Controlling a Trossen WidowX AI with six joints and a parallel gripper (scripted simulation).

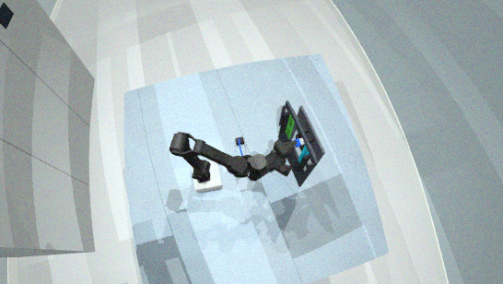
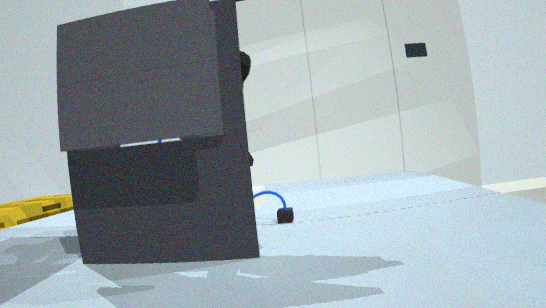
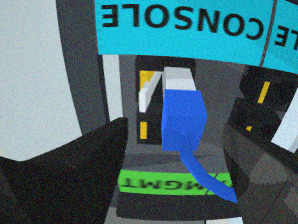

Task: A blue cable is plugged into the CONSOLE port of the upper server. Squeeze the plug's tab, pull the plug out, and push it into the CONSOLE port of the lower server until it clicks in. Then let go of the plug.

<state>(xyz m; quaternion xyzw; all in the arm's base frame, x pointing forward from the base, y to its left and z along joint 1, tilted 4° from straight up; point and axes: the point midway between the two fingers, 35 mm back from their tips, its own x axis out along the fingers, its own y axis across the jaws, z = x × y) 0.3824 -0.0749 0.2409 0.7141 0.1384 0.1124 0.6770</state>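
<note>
The blue plug is 40 mm ahead of my gripper tip and 10 mm above it. Also, from my gripper tip: dark block (190 mm behind, 190 mm to the left, 300 mm below).
</note>
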